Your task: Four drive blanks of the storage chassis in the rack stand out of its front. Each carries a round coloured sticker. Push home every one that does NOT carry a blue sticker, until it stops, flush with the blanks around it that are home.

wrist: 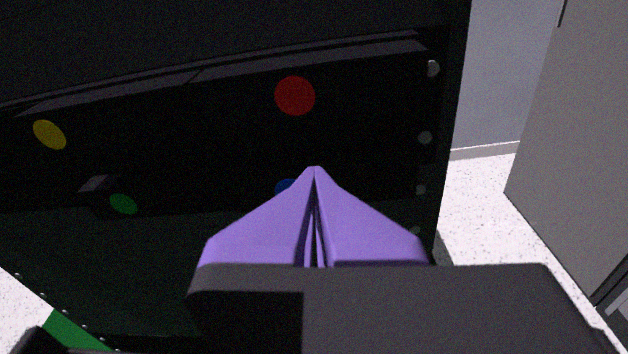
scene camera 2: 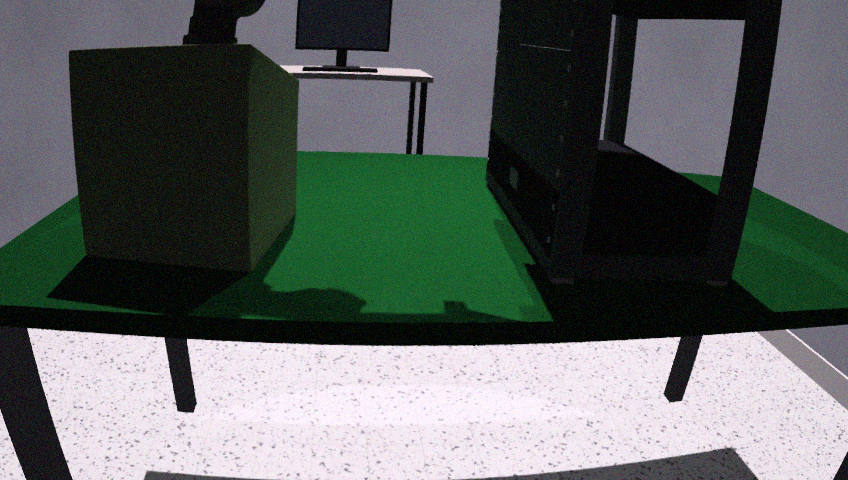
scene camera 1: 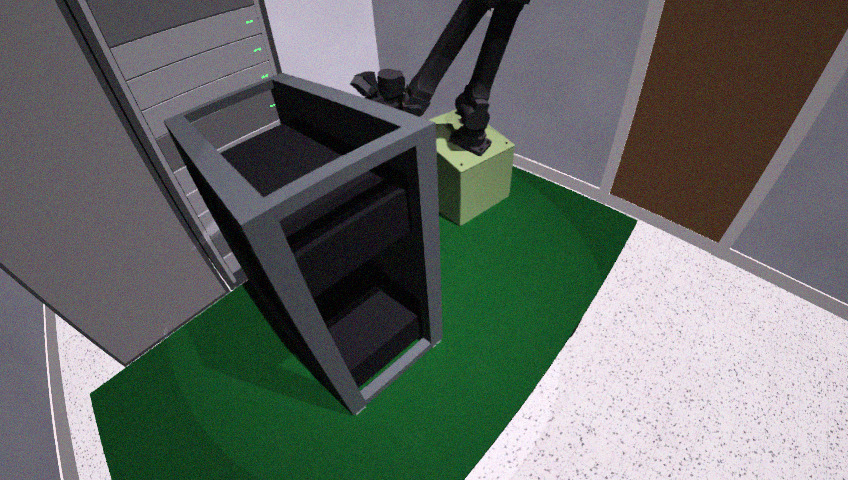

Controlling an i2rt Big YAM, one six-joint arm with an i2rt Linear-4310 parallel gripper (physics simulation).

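Frame: origin at the arm's base, x down, y left, z ahead, level; millimetres.
Seen in the pictures: gripper, fingertip midpoint: (wrist: 314,177); arm's base at its link origin: (scene camera 2: 207,69) (scene camera 1: 470,142).
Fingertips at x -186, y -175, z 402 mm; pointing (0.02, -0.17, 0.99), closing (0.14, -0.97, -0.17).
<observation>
Offsets run from my fingertips to a thing's top centre. Level surfaces: height alone.
In the wrist view, four dark drive blanks carry a red sticker {dx -42, dy +1, dz +21 mm} (wrist: 295,95) at upper centre, a yellow sticker {dx -42, dy +139, dz +50 mm} (wrist: 49,134) at upper left, a green sticker {dx +15, dy +126, dz +50 mm} (wrist: 123,204) at lower left and a blue sticker {dx +15, dy +14, dz +25 mm} (wrist: 283,187), partly hidden behind the fingers. Lit top faces show above the yellow and red blanks, and a small lit patch above the green one. The front is very dark, so exact depths cannot be told. My gripper (wrist: 314,177) is shut and empty, its purple tips in front of the chassis below the red sticker; contact cannot be told. The rack hides it in scene camera 1.
The open-backed rack {dx -158, dy +121, dz +227 mm} (scene camera 1: 429,237) (scene camera 2: 730,148) stands on the green mat {dx +427 mm} (scene camera 1: 505,285) (scene camera 2: 386,237). The arm stands on a pale green block (scene camera 1: 484,190) (scene camera 2: 160,154) facing the rack front. A grey cabinet (scene camera 1: 113,196) stands beyond the rack. A monitor (scene camera 2: 343,23) stands on a far desk.
</observation>
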